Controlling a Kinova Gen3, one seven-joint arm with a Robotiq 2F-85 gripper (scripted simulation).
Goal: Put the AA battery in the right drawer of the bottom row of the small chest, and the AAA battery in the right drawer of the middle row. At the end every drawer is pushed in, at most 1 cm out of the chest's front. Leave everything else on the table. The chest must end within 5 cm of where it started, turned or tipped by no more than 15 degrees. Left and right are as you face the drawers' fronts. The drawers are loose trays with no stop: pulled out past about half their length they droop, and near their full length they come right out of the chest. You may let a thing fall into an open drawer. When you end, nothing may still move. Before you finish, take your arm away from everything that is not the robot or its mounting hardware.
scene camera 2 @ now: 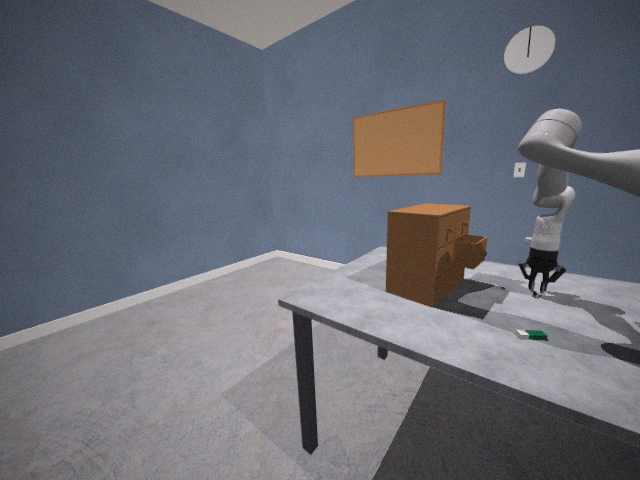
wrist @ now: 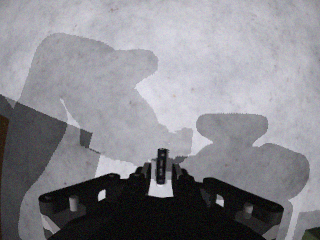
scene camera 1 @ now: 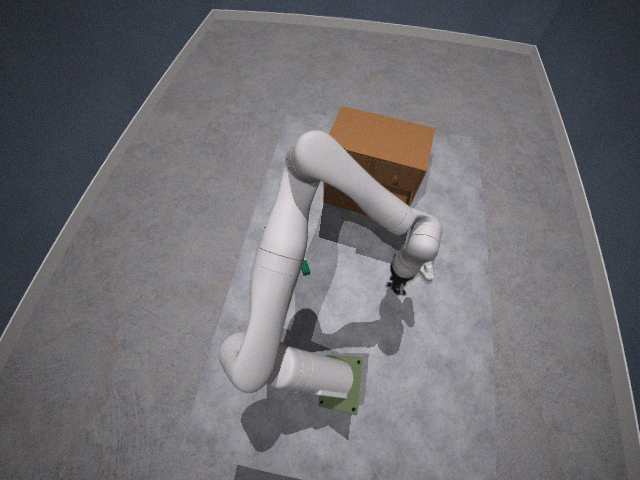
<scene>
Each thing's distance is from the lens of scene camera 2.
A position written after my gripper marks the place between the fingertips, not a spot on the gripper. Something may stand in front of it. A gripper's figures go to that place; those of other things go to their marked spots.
my gripper (scene camera 2: 536,291): 1.17 m
wooden chest (scene camera 2: 412,239): 0.89 m
drawer (scene camera 2: 468,251): 1.00 m
The marked spots on the wooden chest and the drawer are 0.21 m apart.
</scene>
